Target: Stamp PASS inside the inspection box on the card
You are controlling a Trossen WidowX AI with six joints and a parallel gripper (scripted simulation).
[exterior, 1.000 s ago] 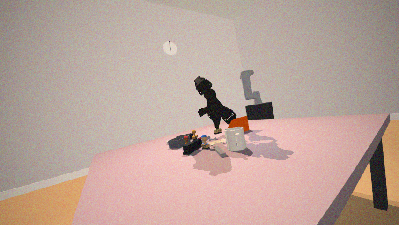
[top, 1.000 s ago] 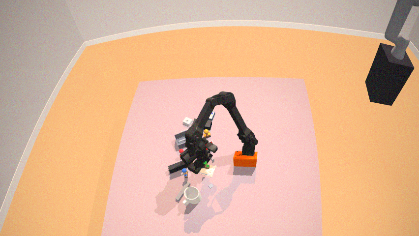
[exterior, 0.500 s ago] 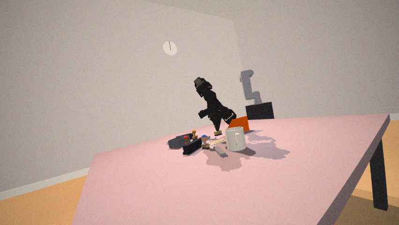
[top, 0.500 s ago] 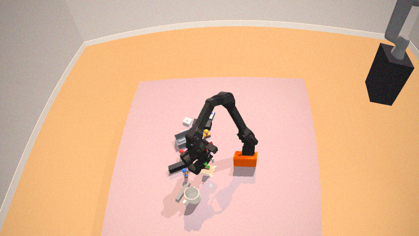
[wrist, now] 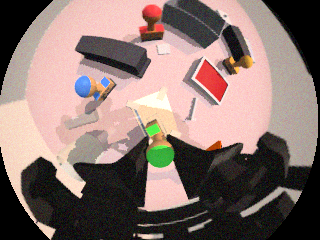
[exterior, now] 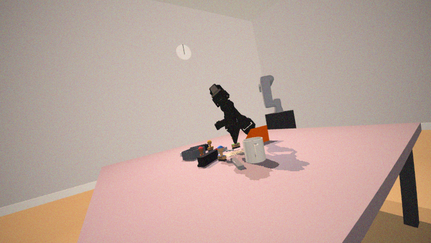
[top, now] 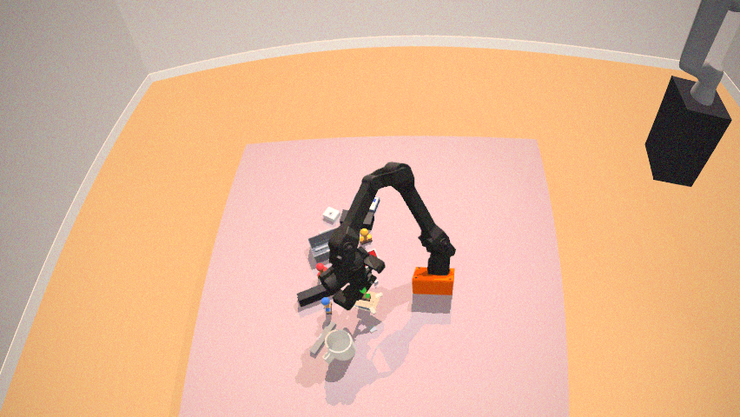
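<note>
The cream card lies 1 cm ahead of my gripper tip, 1 cm to the right of it and 5 cm below it. Round my gripper tip: blue-knobbed stamp 11 cm ahead, 5 cm to the left, 3 cm below; then green-knobbed stamp right at my gripper tip; then red ink pad 3 cm ahead, 14 cm to the right, 5 cm below.
</note>
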